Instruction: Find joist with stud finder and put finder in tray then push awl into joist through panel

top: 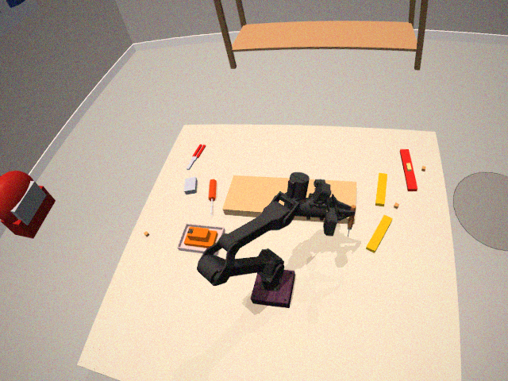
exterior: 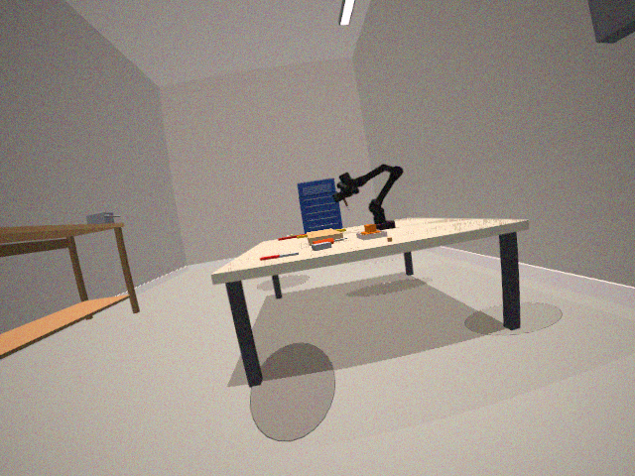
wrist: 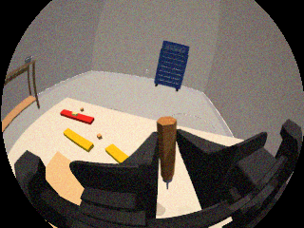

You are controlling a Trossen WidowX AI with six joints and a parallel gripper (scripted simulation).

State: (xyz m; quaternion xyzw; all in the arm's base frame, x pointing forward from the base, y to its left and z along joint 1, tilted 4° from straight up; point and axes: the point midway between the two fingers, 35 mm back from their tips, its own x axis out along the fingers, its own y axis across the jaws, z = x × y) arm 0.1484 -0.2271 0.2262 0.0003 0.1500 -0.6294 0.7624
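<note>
The awl lies 2 cm behind my gripper tip, 1 cm to the left of it and 5 cm below it. Also, from my gripper tip: orange stud finder: 1 cm behind, 59 cm to the left, 20 cm below; then pink tray: 1 cm behind, 57 cm to the left, 23 cm below; then red level: 41 cm ahead, 24 cm to the right, 23 cm below.
</note>
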